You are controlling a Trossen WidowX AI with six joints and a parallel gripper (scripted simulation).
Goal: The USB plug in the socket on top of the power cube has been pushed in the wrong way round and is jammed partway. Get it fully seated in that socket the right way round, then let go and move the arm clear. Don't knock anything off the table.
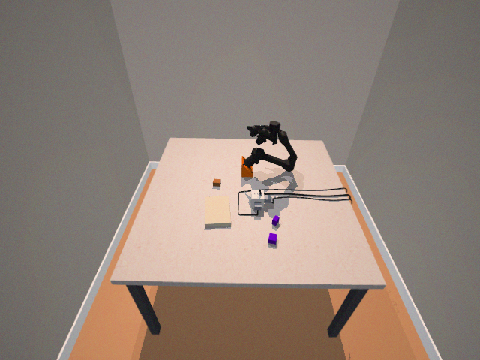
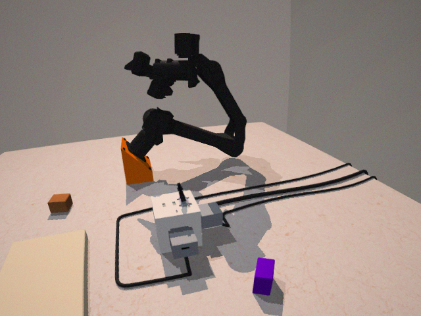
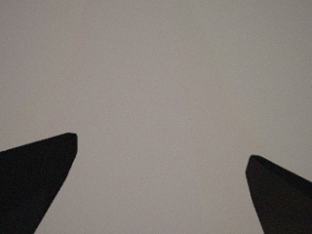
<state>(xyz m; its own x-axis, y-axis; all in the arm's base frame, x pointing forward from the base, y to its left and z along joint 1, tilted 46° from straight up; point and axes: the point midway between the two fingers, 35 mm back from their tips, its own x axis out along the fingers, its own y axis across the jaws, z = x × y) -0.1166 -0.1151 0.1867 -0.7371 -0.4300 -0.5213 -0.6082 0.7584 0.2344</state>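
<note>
Right now the black USB plug is 44 cm ahead of my gripper tip and 20 cm below it. The rest, counted from my gripper tip: cream pad 49 cm ahead, 26 cm to the right, 28 cm below; then brown block 23 cm ahead, 25 cm to the right, 28 cm below; then USB socket 44 cm ahead, 1 cm to the left, 23 cm below.
</note>
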